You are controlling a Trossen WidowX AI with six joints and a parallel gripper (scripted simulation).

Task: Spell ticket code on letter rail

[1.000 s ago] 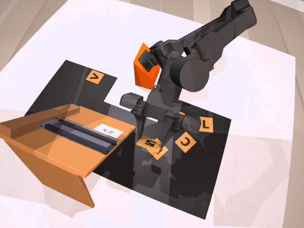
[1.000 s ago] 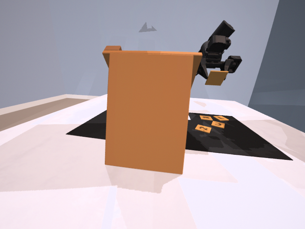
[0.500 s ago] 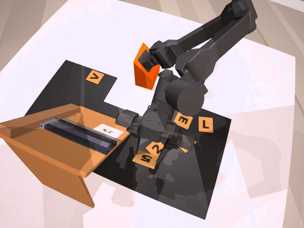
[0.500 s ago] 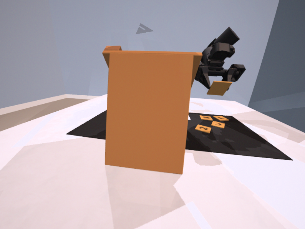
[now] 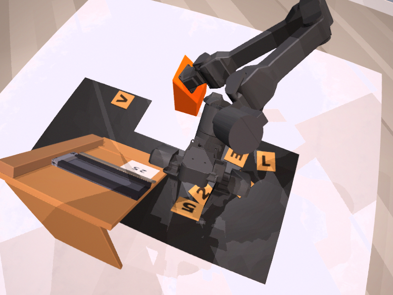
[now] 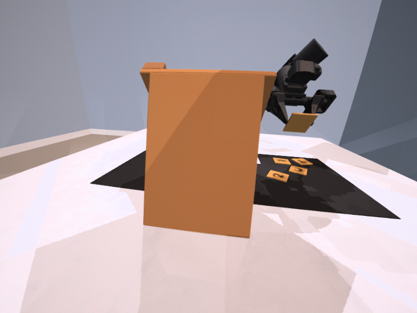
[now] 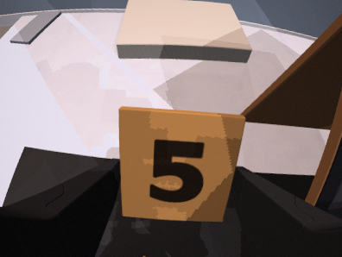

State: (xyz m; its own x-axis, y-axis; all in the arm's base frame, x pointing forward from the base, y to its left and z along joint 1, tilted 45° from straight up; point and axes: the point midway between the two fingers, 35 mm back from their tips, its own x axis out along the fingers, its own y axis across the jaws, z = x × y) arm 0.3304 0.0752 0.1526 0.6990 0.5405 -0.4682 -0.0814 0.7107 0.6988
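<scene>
Now: the white ticket 150 mm to the right of my gripper tip, 80 mm below it and 50 mm behind it. Also, from my gripper tip: tile marked 5: right at my gripper tip; then black mat: 180 mm below, 150 mm to the right, 150 mm behind; then tile marked 2: 180 mm below, 90 mm behind.
</scene>
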